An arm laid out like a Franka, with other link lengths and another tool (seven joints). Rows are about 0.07 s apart.
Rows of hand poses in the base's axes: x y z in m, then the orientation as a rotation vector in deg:
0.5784 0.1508 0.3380 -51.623 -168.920 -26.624
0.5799 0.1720 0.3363 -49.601 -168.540 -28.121
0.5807 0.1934 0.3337 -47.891 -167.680 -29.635
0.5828 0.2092 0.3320 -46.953 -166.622 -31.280
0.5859 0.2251 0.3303 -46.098 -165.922 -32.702
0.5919 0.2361 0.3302 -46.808 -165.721 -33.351
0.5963 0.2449 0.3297 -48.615 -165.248 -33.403
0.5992 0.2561 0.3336 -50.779 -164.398 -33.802
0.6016 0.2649 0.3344 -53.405 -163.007 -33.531
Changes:
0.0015 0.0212 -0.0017 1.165 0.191 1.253
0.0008 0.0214 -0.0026 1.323 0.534 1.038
0.0021 0.0158 -0.0017 1.405 0.530 0.523
0.0031 0.0159 -0.0017 1.145 0.252 0.483
0.0060 0.0110 -0.0001 0.375 -0.130 -0.512
0.0044 0.0088 -0.0005 0.029 0.177 -1.207
0.0029 0.0112 0.0039 0.324 0.319 -1.474
0.0024 0.0088 0.0008 0.101 0.941 -1.760

